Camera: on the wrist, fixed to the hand. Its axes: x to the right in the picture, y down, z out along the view.
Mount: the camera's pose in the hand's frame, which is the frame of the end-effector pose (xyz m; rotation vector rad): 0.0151 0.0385 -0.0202 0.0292 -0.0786 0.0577
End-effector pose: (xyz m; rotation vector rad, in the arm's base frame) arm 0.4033 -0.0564 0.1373 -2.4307 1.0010 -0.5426
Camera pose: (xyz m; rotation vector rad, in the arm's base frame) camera 0.3817 -0.0970 0.1357 -2.3705 1.0200 -0.4356
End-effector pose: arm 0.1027 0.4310 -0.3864 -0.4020 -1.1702 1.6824
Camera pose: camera 0.0898 0.4533 -0.4246 -0.3572 -1.1998 1.7771
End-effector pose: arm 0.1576 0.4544 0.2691 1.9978 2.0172 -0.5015
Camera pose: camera 0.1969 0.4764 0.2788 2.0140 1.9111 -0.5906
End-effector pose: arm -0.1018 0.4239 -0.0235 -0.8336 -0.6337 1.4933
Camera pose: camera -0.1083 0.4333 -0.0681 -0.7795 -0.6491 1.5903
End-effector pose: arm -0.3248 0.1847 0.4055 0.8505 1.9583 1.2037
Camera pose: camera -0.3427 0.2011 0.4446 0.9609 1.9040 1.1594
